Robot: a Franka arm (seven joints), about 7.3 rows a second.
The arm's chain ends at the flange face. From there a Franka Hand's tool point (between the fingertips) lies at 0.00 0.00 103.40 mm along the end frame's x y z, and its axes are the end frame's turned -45 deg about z.
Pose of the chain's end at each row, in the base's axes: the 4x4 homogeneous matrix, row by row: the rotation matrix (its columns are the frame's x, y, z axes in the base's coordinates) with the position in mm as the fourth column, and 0 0 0 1 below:
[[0.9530 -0.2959 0.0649 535.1], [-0.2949 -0.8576 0.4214 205.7], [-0.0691 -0.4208 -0.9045 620.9], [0 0 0 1]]
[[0.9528 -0.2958 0.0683 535.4], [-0.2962 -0.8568 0.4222 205.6], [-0.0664 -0.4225 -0.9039 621.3], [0 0 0 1]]
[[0.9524 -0.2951 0.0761 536.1], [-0.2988 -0.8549 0.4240 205.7], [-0.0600 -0.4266 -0.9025 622.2], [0 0 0 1]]
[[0.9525 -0.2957 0.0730 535.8], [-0.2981 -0.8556 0.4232 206.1], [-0.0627 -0.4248 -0.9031 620.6], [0 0 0 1]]
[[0.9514 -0.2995 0.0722 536.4], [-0.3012 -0.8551 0.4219 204.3], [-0.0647 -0.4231 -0.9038 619.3], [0 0 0 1]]
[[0.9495 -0.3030 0.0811 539.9], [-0.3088 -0.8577 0.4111 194.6], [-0.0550 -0.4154 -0.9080 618.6], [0 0 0 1]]
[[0.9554 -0.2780 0.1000 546.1], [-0.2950 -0.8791 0.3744 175.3], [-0.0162 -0.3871 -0.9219 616.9], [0 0 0 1]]
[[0.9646 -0.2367 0.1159 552.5], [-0.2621 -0.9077 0.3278 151.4], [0.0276 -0.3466 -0.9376 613.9], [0 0 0 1]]
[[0.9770 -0.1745 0.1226 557.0], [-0.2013 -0.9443 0.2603 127.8], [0.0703 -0.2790 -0.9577 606.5], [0 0 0 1]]
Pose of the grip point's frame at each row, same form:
[[0.8831 0.4646 0.0649 541.8], [0.3979 -0.8149 0.4214 249.3], [0.2487 -0.3464 -0.9045 527.4], [0 0 0 1]]
[[0.8829 0.4646 0.0683 542.5], [0.3964 -0.8153 0.4222 249.3], [0.2518 -0.3457 -0.9039 527.8], [0 0 0 1]]
[[0.8821 0.4648 0.0761 544.0], [0.3932 -0.8158 0.4240 249.5], [0.2592 -0.3441 -0.9025 528.9], [0 0 0 1]]
[[0.8826 0.4644 0.0730 543.3], [0.3942 -0.8158 0.4232 249.9], [0.2560 -0.3447 -0.9031 527.2], [0 0 0 1]]
[[0.8845 0.4610 0.0722 543.9], [0.3917 -0.8176 0.4219 247.9], [0.2534 -0.3449 -0.9038 525.8], [0 0 0 1]]
[[0.8857 0.4571 0.0811 548.3], [0.3881 -0.8248 0.4111 237.1], [0.2548 -0.3326 -0.9080 524.7], [0 0 0 1]]
[[0.8721 0.4790 0.1000 556.4], [0.4130 -0.8302 0.3744 214.0], [0.2623 -0.2852 -0.9219 521.6], [0 0 0 1]]
[[0.8494 0.5147 0.1159 564.5], [0.4565 -0.8272 0.3278 185.3], [0.2646 -0.2256 -0.9376 517.0], [0 0 0 1]]
[[0.8142 0.5675 0.1226 569.7], [0.5254 -0.8101 0.2603 154.7], [0.2470 -0.1476 -0.9577 507.5], [0 0 0 1]]

